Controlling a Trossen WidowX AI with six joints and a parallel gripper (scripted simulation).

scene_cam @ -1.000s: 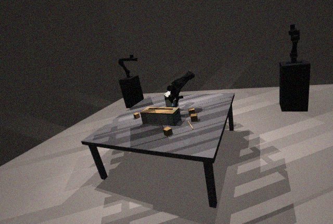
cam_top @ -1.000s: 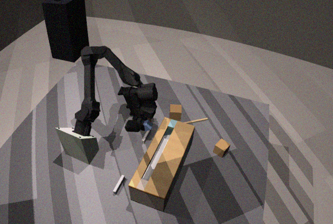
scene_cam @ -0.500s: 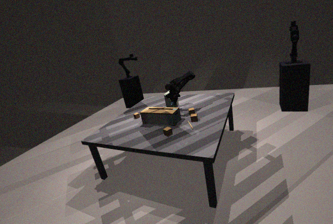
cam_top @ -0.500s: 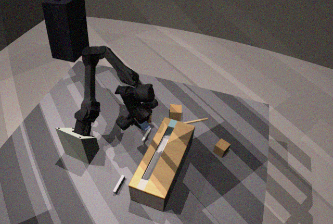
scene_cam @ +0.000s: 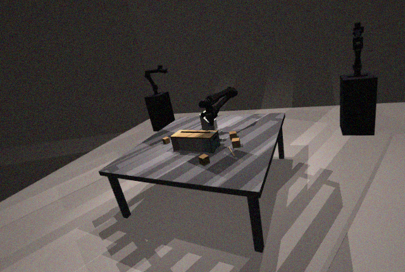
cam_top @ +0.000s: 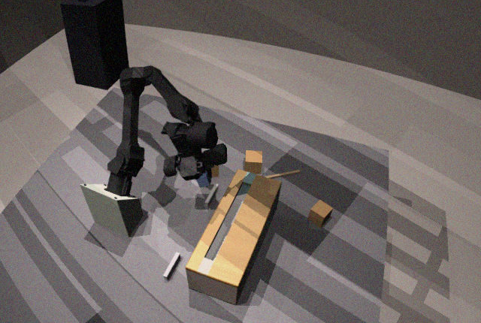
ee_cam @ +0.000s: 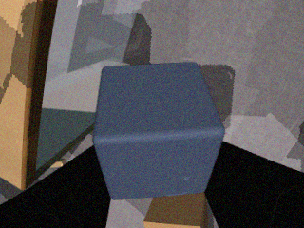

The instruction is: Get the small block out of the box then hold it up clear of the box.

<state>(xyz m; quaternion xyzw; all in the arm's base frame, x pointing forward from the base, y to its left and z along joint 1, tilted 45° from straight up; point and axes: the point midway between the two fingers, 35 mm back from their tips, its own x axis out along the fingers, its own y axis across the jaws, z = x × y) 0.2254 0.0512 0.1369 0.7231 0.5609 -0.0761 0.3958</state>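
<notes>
My gripper tip is now 1 cm to the left of the blue block and 1 cm below it. The rest, counted from my gripper tip: thin wooden stick: 22 cm to the left, 19 cm ahead, 14 cm below; then long tan box: 11 cm to the right, 10 cm ahead, 8 cm below.
</notes>
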